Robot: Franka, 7 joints.
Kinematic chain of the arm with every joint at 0, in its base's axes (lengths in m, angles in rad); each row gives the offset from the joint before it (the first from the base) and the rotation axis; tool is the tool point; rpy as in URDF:
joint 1: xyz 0 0 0.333 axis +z
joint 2: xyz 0 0 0 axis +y
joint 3: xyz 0 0 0.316 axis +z
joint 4: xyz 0.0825 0 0 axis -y
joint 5: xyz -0.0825 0 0.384 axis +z
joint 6: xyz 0 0 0 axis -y
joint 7: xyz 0.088 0 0 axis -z
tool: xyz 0 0 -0.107 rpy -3.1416 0 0
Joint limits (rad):
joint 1: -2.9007..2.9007
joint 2: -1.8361..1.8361
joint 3: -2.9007..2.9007
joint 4: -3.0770..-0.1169
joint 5: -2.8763..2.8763
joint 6: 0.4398..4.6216
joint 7: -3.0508..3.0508
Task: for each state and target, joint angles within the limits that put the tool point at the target. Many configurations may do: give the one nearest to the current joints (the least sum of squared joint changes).
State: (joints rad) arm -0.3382 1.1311 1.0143 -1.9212 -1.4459 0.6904 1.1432
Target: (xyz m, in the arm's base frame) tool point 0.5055 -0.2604 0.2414
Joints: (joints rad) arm -0.8108 0.8640 0.7168 -1.6922 -1.5201 0.6285 1.1432
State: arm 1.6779 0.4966 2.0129 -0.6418 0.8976 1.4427 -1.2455
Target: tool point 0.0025 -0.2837 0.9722
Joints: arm 2.0506 0.2322 2.5615 -0.9005 0.9026 1.0149 -1.2455
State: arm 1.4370 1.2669 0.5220 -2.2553 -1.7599 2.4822 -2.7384
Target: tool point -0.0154 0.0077 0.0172
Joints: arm 1.4130 0.9424 0.1549 -2.9660 -1.7112 2.2799 -2.7384
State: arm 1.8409 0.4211 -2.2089 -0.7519 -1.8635 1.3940 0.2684
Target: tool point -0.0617 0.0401 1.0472
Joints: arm 1.9135 0.2830 -2.3573 -0.2791 -1.8357 0.7646 0.2684
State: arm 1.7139 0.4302 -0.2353 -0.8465 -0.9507 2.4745 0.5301
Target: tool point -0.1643 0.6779 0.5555
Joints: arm 1.8994 0.3086 -0.0800 -1.5007 -0.9206 2.3114 0.5301
